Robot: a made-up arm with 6 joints. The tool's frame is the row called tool. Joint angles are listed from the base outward.
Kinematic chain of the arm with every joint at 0, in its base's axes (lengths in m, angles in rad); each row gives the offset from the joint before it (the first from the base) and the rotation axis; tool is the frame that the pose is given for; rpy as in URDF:
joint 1: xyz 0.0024 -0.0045 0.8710 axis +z
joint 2: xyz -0.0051 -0.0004 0.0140 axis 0 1 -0.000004
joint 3: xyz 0.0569 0.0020 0.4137 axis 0 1 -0.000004
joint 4: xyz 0.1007 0.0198 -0.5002 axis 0 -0.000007 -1
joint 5: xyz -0.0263 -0.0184 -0.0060 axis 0 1 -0.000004
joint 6: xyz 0.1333 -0.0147 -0.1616 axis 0 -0.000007 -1
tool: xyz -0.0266 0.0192 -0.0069 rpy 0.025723 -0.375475 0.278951
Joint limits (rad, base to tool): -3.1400..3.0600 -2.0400..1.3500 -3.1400..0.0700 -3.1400..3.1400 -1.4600..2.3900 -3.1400..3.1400
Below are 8 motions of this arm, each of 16 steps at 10 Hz.
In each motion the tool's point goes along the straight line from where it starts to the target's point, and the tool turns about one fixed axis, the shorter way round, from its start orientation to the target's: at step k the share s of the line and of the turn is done. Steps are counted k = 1, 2, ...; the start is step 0. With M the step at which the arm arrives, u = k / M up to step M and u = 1 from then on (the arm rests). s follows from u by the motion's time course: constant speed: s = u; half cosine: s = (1 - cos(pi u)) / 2; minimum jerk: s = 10 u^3 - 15 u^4 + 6 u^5.
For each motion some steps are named. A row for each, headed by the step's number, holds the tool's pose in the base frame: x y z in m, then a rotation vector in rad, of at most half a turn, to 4 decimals.
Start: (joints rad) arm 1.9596 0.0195 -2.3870 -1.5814 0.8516 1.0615
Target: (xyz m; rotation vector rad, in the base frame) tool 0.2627 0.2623 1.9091 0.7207 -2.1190 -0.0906
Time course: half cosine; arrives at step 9
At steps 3, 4, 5, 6, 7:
3: -0.0433 0.4144 1.8901 0.9452 -2.2679 0.3822
4: 0.0233 0.3813 1.8943 0.8972 -2.2420 0.2755
5: 0.0941 0.3461 1.8987 0.8456 -2.2103 0.1643
6: 0.1607 0.3130 1.9028 0.7966 -2.1768 0.0620
7: 0.2150 0.2860 1.9061 0.7563 -2.1470 -0.0198

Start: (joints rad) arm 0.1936 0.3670 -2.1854 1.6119 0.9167 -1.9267
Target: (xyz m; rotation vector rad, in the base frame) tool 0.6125 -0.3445 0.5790 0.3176 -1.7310 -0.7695
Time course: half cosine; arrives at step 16
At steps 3, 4, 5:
3: 0.8190 0.2179 1.3880 0.6040 -2.2548 1.2040
4: 0.8050 0.1797 1.3331 0.5918 -2.2576 1.0562
5: 0.7879 0.1331 1.2661 0.5753 -2.2522 0.8781

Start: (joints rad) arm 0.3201 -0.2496 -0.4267 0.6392 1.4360 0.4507
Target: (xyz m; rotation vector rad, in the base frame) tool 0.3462 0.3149 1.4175 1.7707 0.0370 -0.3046
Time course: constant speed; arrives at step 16
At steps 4, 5, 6, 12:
4: 0.2851 0.2384 0.9310 0.7097 0.3841 -0.2738
5: 0.2901 0.2448 0.9715 0.7993 0.3597 -0.2784
6: 0.2952 0.2512 1.0121 0.8886 0.3346 -0.2827
12: 0.3258 0.2894 1.2553 1.4206 0.1665 -0.3006

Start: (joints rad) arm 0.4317 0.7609 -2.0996 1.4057 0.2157 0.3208
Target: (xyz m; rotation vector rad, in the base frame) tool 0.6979 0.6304 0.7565 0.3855 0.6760 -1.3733
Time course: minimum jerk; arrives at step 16
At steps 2, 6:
2: 0.9380 0.4011 1.0798 1.0685 -0.9367 -0.9567
6: 0.8748 0.4615 0.9947 0.9237 -0.5135 -1.1275

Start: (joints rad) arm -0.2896 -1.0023 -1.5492 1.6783 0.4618 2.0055
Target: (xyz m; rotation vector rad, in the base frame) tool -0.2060 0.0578 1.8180 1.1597 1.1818 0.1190
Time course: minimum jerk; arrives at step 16
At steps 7, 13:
7: -0.0712 0.0046 1.8103 2.1013 0.6330 -0.7780
13: -0.1953 0.0536 1.8174 1.2433 1.1531 0.0526

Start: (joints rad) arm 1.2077 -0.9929 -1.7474 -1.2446 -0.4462 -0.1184
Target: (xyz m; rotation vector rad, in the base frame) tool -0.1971 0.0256 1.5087 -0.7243 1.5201 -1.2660
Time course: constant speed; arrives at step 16
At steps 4, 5, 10, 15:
4: -0.2135 -0.1187 1.7169 0.0741 2.1789 -0.7284
5: -0.2121 -0.1066 1.6996 0.0032 2.1357 -0.7818
10: -0.2053 -0.0465 1.6128 -0.3405 1.8861 -1.0257
15: -0.1985 0.0136 1.5261 -0.6628 1.5857 -1.2300

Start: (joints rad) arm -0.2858 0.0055 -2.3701 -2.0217 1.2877 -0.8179
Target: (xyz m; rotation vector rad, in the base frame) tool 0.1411 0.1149 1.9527 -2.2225 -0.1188 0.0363
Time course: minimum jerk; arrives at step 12
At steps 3, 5, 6, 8, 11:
3: 0.3026 -0.1745 1.9112 -1.8970 0.4455 0.2824
5: 0.2588 -0.0961 1.9224 -1.9960 0.2991 0.2191
6: 0.2312 -0.0465 1.9295 -2.0545 0.2042 0.1779
8: 0.1789 0.0471 1.9430 -2.1563 0.0192 0.0970
11: 0.1420 0.1133 1.9525 -2.2210 -0.1154 0.0378

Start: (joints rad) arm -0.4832 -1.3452 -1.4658 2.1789 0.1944 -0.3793
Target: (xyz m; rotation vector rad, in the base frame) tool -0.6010 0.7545 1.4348 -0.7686 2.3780 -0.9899
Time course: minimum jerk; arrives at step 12
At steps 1, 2, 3, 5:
1: -0.1978 0.1054 1.7038 -1.4774 2.6435 0.3940
2: -0.2101 0.1253 1.6956 -1.4590 2.6463 0.3465
3: -0.2377 0.1696 1.6772 -1.4170 2.6500 0.2413
5: -0.3362 0.3282 1.6114 -1.2565 2.6327 -0.1231

